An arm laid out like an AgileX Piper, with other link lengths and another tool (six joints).
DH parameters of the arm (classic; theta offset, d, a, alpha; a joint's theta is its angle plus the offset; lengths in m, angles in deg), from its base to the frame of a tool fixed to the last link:
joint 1: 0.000 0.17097 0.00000 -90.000
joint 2: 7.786 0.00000 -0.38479 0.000
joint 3: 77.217 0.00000 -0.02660 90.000
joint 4: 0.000 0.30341 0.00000 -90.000
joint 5: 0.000 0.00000 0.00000 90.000
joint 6: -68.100 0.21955 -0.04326 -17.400
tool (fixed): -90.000 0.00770 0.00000 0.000
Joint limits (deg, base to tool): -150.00..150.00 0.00..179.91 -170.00..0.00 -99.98..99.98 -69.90..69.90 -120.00..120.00
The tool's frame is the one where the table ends.
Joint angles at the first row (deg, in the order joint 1, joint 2, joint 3, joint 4, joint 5, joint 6):
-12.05, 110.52, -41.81, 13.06, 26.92, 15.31
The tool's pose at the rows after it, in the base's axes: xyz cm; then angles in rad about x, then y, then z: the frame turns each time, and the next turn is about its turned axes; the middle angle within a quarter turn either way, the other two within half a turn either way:
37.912, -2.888, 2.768, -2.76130, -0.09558, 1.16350
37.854, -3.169, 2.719, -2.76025, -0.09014, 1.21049
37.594, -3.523, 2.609, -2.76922, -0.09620, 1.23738
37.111, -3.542, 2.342, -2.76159, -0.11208, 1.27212
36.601, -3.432, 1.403, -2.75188, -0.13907, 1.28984
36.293, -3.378, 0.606, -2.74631, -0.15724, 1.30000
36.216, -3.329, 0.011, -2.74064, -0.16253, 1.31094
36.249, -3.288, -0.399, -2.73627, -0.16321, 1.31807
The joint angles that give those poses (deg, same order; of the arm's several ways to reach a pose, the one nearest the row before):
-12.05, 110.52, -42.09, 13.43, 26.92, 20.23
-12.05, 110.52, -42.16, 12.51, 27.29, 23.72
-12.05, 110.52, -42.16, 10.53, 27.74, 26.84
-12.05, 110.81, -42.16, 10.01, 28.88, 28.91
-12.05, 112.25, -42.16, 10.01, 29.27, 29.29
-12.05, 113.52, -42.18, 10.01, 29.22, 29.42
-12.05, 114.49, -42.18, 10.47, 28.80, 29.42
-12.05, 115.20, -42.23, 10.99, 28.37, 29.27

